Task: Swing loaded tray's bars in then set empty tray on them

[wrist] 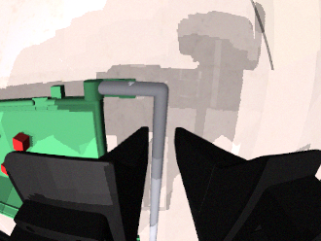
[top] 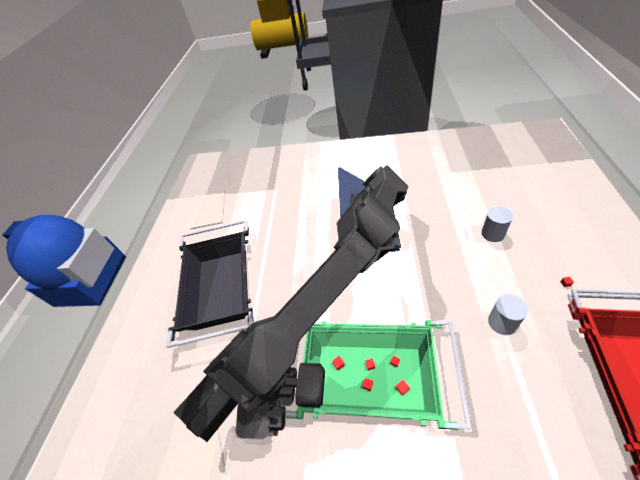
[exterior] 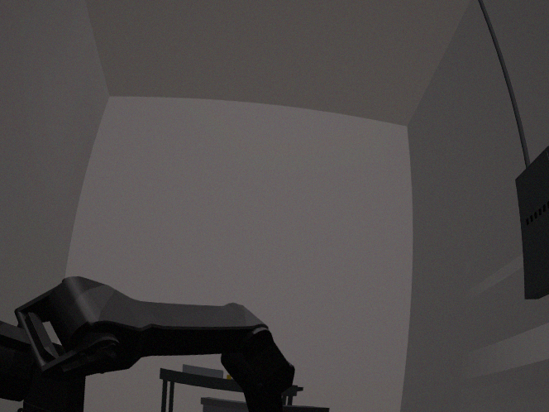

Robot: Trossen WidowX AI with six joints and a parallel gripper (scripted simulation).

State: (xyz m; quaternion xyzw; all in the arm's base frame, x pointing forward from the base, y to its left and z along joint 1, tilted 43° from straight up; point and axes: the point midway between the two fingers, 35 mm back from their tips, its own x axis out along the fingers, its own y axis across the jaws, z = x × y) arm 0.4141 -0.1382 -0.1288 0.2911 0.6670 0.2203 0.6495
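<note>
Right now my gripper tip is 280 mm past the black tray, 190 mm to the left of it and 10 mm above it. The rest, counted from my gripper tip: red block 210 mm behind, 610 mm to the left, 50 mm below.
</note>
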